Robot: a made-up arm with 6 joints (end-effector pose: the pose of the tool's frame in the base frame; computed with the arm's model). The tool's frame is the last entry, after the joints.
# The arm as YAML. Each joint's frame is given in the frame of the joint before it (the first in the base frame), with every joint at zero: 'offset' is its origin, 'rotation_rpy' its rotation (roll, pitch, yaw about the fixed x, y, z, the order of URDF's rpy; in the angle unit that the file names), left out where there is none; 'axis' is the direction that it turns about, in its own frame. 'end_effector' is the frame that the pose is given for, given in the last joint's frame.
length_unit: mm
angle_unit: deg
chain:
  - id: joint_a
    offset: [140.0, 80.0, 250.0]
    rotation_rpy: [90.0, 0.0, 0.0]
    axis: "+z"
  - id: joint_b
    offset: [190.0, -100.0, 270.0]
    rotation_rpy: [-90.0, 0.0, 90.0]
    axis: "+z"
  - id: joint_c
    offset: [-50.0, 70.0, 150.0]
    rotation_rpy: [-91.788, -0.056, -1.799]
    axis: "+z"
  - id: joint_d
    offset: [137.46, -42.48, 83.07]
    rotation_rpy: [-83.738, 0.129, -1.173]
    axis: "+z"
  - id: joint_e
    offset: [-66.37, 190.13, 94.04]
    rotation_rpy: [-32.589, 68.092, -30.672]
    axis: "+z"
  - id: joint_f
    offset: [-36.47, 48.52, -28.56]
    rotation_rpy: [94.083, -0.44, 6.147]
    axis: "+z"
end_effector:
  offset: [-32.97, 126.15, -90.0]
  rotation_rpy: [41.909, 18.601, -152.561]
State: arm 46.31 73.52 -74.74 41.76 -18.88 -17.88
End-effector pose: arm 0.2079 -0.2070 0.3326 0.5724 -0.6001 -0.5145 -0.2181
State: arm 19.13 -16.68 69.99 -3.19 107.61 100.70
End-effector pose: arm 0.2810 0.0152 0.0536 0.1214 0.5191 -0.0330 -0.8454
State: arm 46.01 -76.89 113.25 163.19 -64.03 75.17
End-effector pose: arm -0.0463 -0.0598 0.6717 0.7765 -0.4432 -0.2387 -0.3789
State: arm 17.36 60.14 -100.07 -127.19 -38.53 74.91
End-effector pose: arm -0.1801 -0.1090 -0.3149 0.4915 0.2297 -0.3675 -0.7554
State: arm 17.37 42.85 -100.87 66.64 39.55 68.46
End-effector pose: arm 0.2667 0.1209 0.1965 0.2563 -0.9253 -0.1854 0.2092
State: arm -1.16 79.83 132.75 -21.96 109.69 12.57
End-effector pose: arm 0.1693 -0.4651 -0.0183 0.3880 0.2602 0.7981 0.3804
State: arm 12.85 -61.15 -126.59 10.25 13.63 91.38
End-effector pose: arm 0.1337 -0.3970 0.1561 0.9948 -0.0455 0.0658 -0.0628
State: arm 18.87 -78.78 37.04 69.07 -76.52 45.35
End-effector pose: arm 0.0786 0.0048 0.1216 0.0378 -0.1362 -0.6558 -0.7416
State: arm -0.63 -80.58 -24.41 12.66 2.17 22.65
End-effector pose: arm 0.3452 -0.2779 0.0104 0.8848 0.2626 0.2244 0.3129
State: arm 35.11 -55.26 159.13 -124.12 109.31 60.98
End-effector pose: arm 0.2019 0.1085 0.1005 0.7998 0.3679 0.3969 -0.2596
